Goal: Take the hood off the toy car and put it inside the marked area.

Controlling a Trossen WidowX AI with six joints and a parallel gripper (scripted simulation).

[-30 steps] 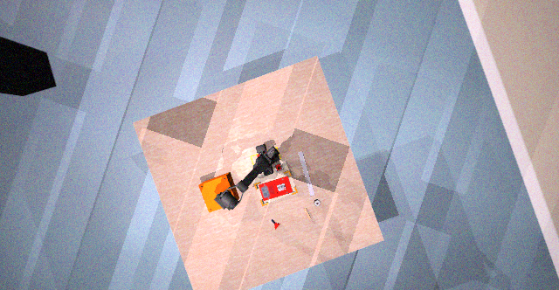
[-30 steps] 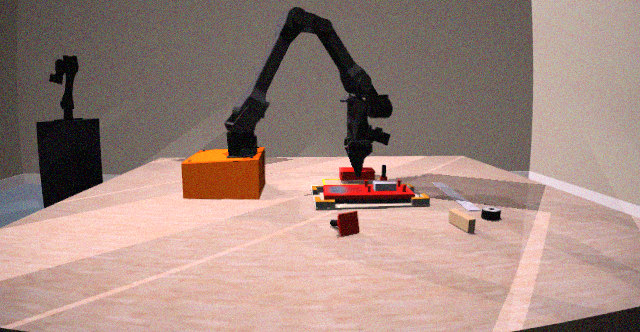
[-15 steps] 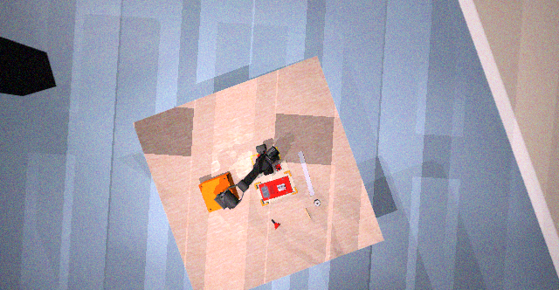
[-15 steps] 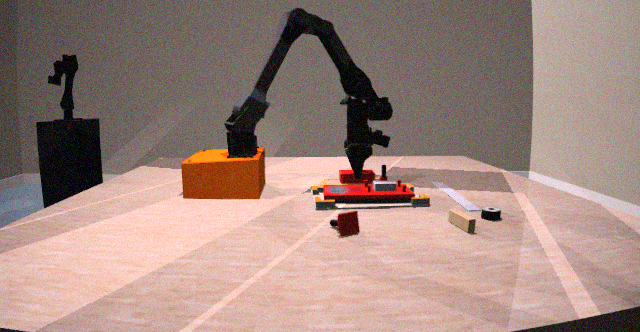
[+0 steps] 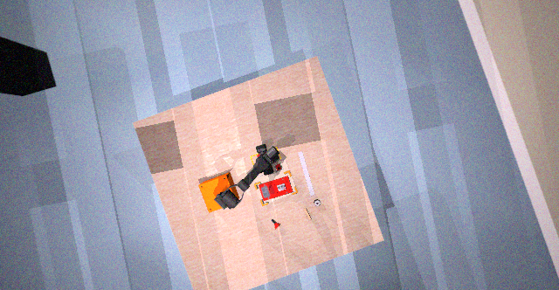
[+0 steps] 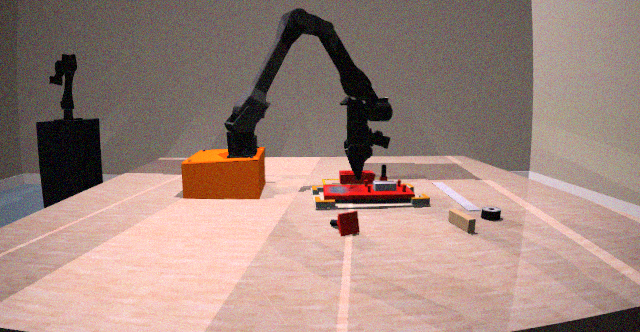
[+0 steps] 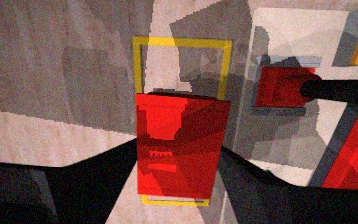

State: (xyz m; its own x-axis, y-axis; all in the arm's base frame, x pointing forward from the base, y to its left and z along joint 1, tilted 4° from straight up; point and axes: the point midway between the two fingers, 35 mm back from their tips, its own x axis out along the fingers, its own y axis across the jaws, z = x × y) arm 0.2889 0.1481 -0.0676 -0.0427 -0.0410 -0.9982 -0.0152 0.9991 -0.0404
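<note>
Right now the red hood is right at my gripper tip. Also, from my gripper tip: black wheel: 380 mm to the right, 240 mm ahead; wooden block: 430 mm to the right, 160 mm ahead.
</note>
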